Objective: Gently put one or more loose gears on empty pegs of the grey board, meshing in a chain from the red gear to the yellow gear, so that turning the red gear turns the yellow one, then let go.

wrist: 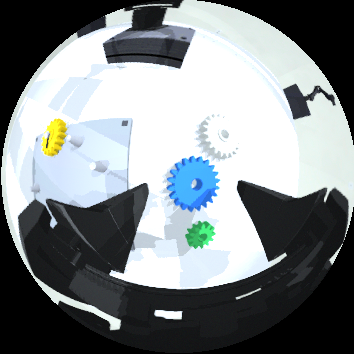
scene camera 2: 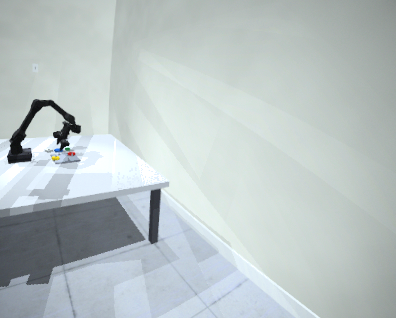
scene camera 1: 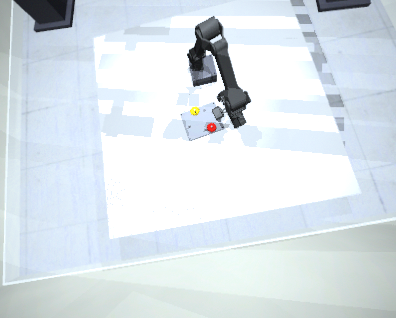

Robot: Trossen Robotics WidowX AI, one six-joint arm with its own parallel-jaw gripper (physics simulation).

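Where they show: gripper, fingertip midpoint: [wrist: 193, 185] [scene camera 2: 58, 147]; arm's base, origin of the base link: [scene camera 2: 16, 152] [scene camera 1: 197, 65].
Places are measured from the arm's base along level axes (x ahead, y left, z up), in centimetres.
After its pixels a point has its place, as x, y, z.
Observation:
The grey board [scene camera 1: 200, 120] @(31.1, -0.3, -4.8) [wrist: 110, 135] @(23.2, 6.7, -4.8) carries the yellow gear [scene camera 1: 195, 111] @(26.3, -2.7, -2.9) [scene camera 2: 55, 158] @(25.5, -5.2, -3.6) [wrist: 54, 137] @(25.4, -1.5, -3.3) and the red gear [scene camera 1: 211, 127] @(36.5, 5.6, -2.7) [scene camera 2: 71, 154] @(36.0, 3.4, -3.9), which is hidden in the wrist view. Bare pegs show on the board in the wrist view, one of them a middle peg [wrist: 98, 166] @(26.8, 7.4, -3.2). The loose blue gear [wrist: 185, 175] @(25.1, 16.2, -3.9) [scene camera 2: 58, 150] @(25.8, 15.3, -4.0), white gear [wrist: 211, 136] @(19.4, 18.1, -4.1) and green gear [wrist: 200, 234] @(32.5, 21.6, -5.2) [scene camera 2: 67, 149] @(32.2, 19.6, -4.7) lie beside the board. My gripper [wrist: 193, 185] @(25.9, 16.7, -2.1) is open and empty, above the table, with the blue gear seen between its fingertips in the wrist view.
The arm's dark base [scene camera 1: 204, 77] @(7.9, 3.4, -0.1) [scene camera 2: 20, 155] @(3.3, -4.3, -0.7) [wrist: 150, 47] @(8.2, 5.1, -2.1) stands on the white table [scene camera 1: 150, 175] @(60.7, -29.7, -5.6) [scene camera 2: 125, 170] @(70.6, -30.1, -5.6), behind the board. The white gear is nearer the base than the blue gear, and the green gear is farther from it. A wall [scene camera 2: 275, 125] rises beyond the table.

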